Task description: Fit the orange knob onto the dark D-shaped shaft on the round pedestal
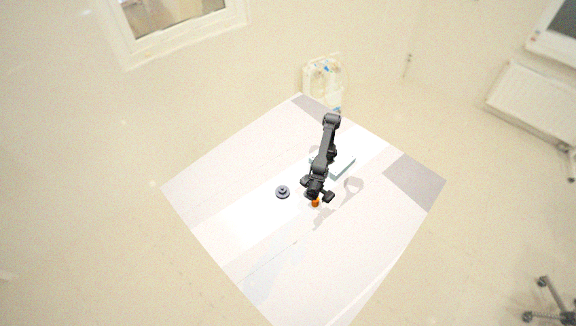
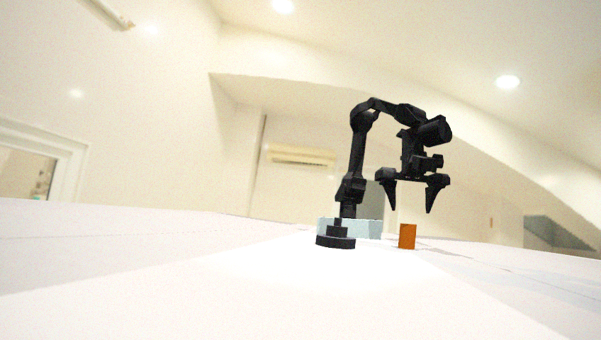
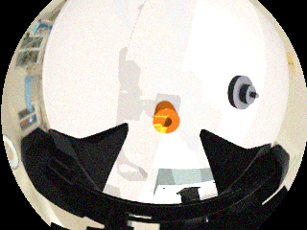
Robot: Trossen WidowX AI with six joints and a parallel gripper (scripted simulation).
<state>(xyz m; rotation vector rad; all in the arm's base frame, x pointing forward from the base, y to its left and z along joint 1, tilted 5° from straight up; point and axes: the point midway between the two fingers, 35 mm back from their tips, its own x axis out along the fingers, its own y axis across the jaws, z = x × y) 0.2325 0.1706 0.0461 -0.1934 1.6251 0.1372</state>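
Now: gripper tip 60 mm above the orange knob. Round my gripper tip: pedestal (170 mm to the right, 100 mm ahead, 60 mm below).
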